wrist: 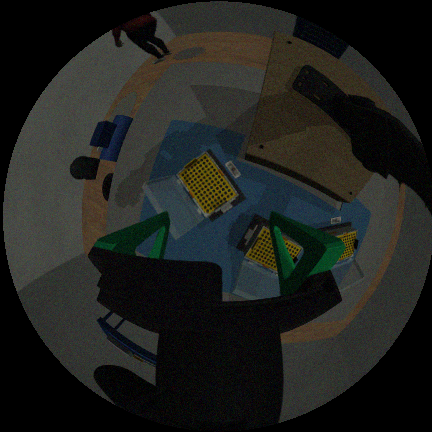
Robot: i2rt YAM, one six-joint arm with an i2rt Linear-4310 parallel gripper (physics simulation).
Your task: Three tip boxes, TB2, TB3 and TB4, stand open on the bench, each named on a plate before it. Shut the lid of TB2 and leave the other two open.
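Pixels of known places: gripper, fingertip midpoint: (218, 216); arm's base at its link origin: (342, 109).
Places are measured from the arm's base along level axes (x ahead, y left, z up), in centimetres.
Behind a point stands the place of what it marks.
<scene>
Three tip boxes with yellow racks stand open on the blue mat (197, 252) {x 44.9, y -8.3, z -19.3 cm}. The nearest to the view's middle (207, 185) {x 27.0, y -14.2, z -13.6 cm} has its clear lid (172, 205) {x 33.6, y -17.4, z -9.1 cm} folded back to the lower left, with a name plate (233, 169) {x 20.6, y -11.9, z -19.1 cm} at its upper right. A second box (265, 247) {x 31.6, y 4.1, z -13.6 cm} is partly behind the right finger; its clear lid (255, 282) {x 38.6, y 6.2, z -9.6 cm} lies back below it and its plate does not show. The third box (348, 245) {x 17.8, y 27.9, z -13.6 cm}, partly hidden by that finger, has its lid (354, 274) {x 22.9, y 33.5, z -7.9 cm} open and a plate (335, 220) {x 14.3, y 21.6, z -19.1 cm} above it. The plates are unreadable. My green gripper (218, 216) {x 27.2, y -8.2, z 4.3 cm} is open and empty above the mat.
A brown board (290, 120) {x 8.0, y -6.9, z -5.7 cm} with a raised edge stands at the upper right, with the black arm (385, 135) over it. Blue objects (116, 137) lie on the wooden border at left. A person (142, 35) stands at the upper left.
</scene>
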